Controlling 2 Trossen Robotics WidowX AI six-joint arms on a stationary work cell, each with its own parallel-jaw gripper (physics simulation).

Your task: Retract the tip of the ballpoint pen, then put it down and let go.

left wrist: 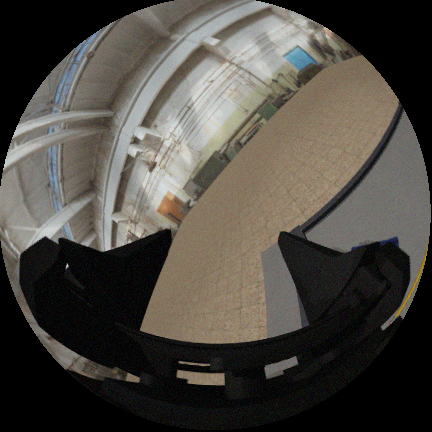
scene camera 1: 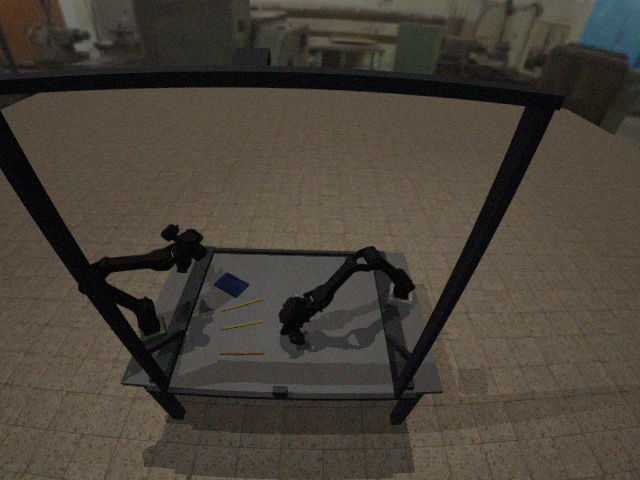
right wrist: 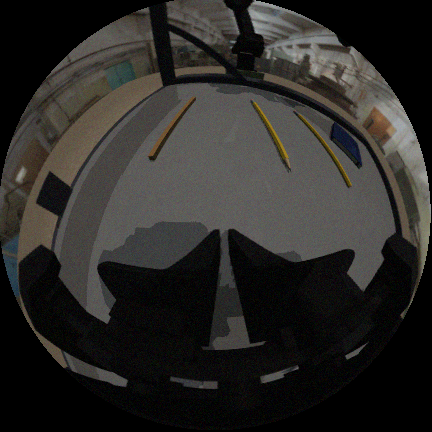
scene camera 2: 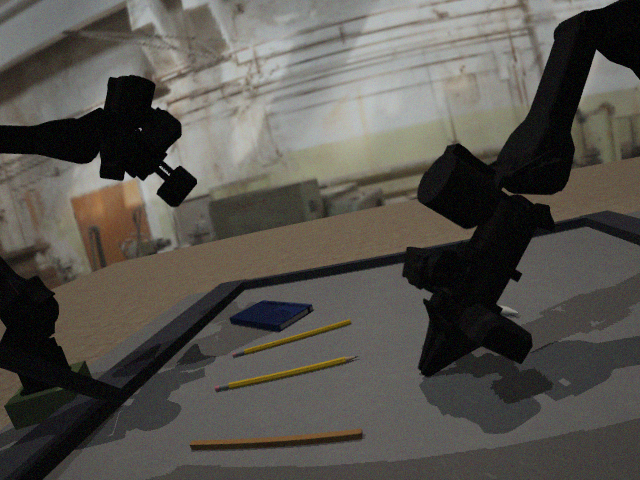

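Seen in the pictures: left gripper, between the fingertips: (left wrist: pixel 226 236) (scene camera 2: pixel 161 166); right gripper, between the fingertips: (scene camera 1: pixel 281 333) (right wrist: pixel 223 234) (scene camera 2: pixel 423 372); left arm's base, origin of its link: (scene camera 1: pixel 151 327) (right wrist: pixel 244 68); right arm's base, origin of its link: (scene camera 1: pixel 401 293).
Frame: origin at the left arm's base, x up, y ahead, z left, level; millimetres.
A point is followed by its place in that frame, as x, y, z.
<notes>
The ballpoint pen cannot be made out for certain. A small pale pointed thing (scene camera 2: pixel 509 310) @(-31, 638, -231) shows partly behind my right gripper in scene camera 2, and I cannot tell whether it is part of the pen. My right gripper (scene camera 1: pixel 295 338) (scene camera 2: pixel 424 372) @(-38, 473, -255) (right wrist: pixel 223 234) @(-38, 473, -255) points down at the table, its tips close to the surface. Its fingers are nearly together. A narrow gap shows between them in the right wrist view, with table visible through it and no pen. My left gripper (left wrist: pixel 226 236) @(282, 259, 178) is wide open and empty, raised above the table's left side.
A yellow pencil (scene camera 1: pixel 242 305) @(-36, 383, -43) (scene camera 2: pixel 294 337) @(-34, 387, -43) (right wrist: pixel 327 150) @(-37, 409, -47) and a second yellow pencil (scene camera 1: pixel 242 325) @(-35, 346, -143) (scene camera 2: pixel 289 373) @(-35, 349, -144) (right wrist: pixel 272 132) @(-34, 374, -150) lie left of my right gripper. An orange stick (scene camera 1: pixel 241 353) @(-35, 295, -263) (scene camera 2: pixel 276 440) @(-33, 300, -267) (right wrist: pixel 171 130) @(-38, 328, -274) lies nearer the front edge. A blue book (scene camera 1: pixel 231 284) @(-28, 380, 92) (scene camera 2: pixel 271 314) @(-28, 380, 76) (right wrist: pixel 346 144) @(-28, 399, 53) lies farther back.
</notes>
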